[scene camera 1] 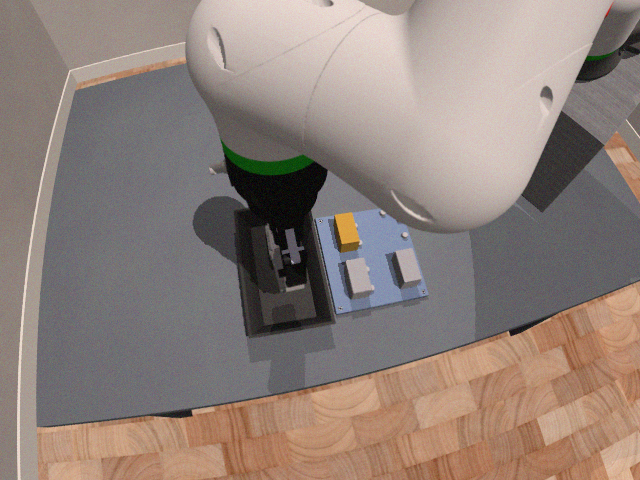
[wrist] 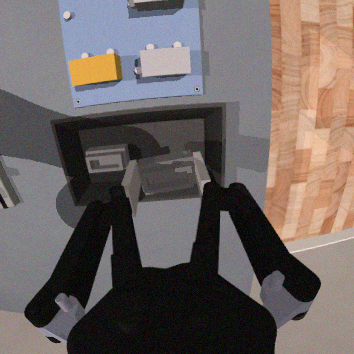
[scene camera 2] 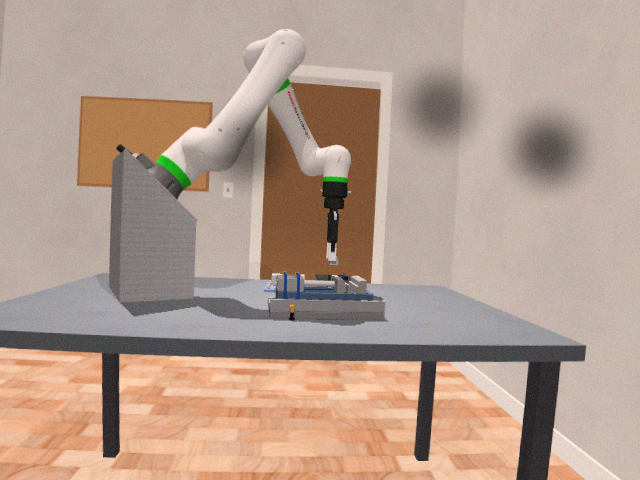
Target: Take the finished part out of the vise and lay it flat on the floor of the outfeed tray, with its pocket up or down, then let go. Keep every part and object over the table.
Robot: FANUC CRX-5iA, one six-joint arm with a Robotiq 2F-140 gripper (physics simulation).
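Frame: origin at the arm's base, x ahead, y left, z up, level; centimetres.
Seen in the pictures: gripper, fingertip midpoint: (wrist: 165, 166) (scene camera 2: 330, 260); arm's base, origin of the base link: (scene camera 2: 155, 189).
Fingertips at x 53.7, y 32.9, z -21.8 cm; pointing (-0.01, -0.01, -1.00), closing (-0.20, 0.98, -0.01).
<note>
Offsets run from my fingertips to a thing's top centre. "*": to the spot under its first point.
My gripper (scene camera 1: 284, 264) (scene camera 2: 331, 257) (wrist: 165, 166) is shut on a grey part {dx +0.7, dy +0.2, dz +1.9 cm} (wrist: 167, 172), whose faces show between the two pads in the wrist view. It hangs above the dark outfeed tray (scene camera 1: 240, 289) (wrist: 223, 135), over the side away from the blue plate. Another light grey part {dx +2.7, dy -8.6, dz -6.2 cm} (wrist: 106, 160) with a pocket facing up lies in the tray, beside the left finger in the wrist view. The vise {dx +1.7, dy -41.4, dz -0.9 cm} (scene camera 2: 325, 295) stands on a light base {* dx +4.5, dy -50.5, dz -7.2 cm} (scene camera 2: 330, 305) in scene camera 2. The height between the held part and the tray floor is hard to tell.
A blue plate {dx -14.3, dy -6.1, dz -10.0 cm} (scene camera 1: 382, 281) (wrist: 100, 30) lies right along the tray's side. It bears an orange block {dx -9.9, dy -10.0, dz -6.5 cm} (scene camera 1: 346, 231) (wrist: 95, 70), grey blocks {dx -11.2, dy -0.9, dz -6.4 cm} (scene camera 1: 359, 277) {dx -20.1, dy -2.5, dz -6.4 cm} (scene camera 1: 408, 267) (wrist: 165, 61) and small pins. The robot's pedestal (scene camera 2: 155, 248) stands on the table. The table edge runs beyond the tray's short side.
</note>
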